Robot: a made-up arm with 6 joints.
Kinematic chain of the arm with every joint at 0, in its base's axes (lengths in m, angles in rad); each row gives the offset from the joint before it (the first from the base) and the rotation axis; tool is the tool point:
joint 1: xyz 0 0 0.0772 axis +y
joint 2: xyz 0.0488 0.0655 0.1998 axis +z
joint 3: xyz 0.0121 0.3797 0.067 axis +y
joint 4: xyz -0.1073 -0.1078 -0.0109 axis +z
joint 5: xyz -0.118 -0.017 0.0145 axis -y
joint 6: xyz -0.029 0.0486 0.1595 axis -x
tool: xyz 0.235 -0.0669 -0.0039
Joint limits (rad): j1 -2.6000..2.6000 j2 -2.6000..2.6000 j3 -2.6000..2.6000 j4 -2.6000..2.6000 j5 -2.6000..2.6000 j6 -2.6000..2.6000
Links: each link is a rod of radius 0.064 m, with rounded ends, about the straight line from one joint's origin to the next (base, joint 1, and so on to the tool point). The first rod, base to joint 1, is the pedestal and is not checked.
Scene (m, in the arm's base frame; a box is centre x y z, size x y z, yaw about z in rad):
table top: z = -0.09
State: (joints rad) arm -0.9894 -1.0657 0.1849 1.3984 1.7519 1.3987
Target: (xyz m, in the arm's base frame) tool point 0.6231 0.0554 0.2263
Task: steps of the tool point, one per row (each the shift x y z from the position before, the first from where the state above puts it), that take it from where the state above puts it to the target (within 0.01 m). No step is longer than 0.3 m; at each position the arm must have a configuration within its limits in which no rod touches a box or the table.
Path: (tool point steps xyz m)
1: 0.0616 0.1475 0.0633
2: 0.1510 0.1256 0.0878
3: 0.2327 0.0561 0.0648
4: 0.2680 -0.0441 -0.0024
5: 0.2312 -0.1477 -0.0860
6: 0.1236 -0.2255 -0.1466

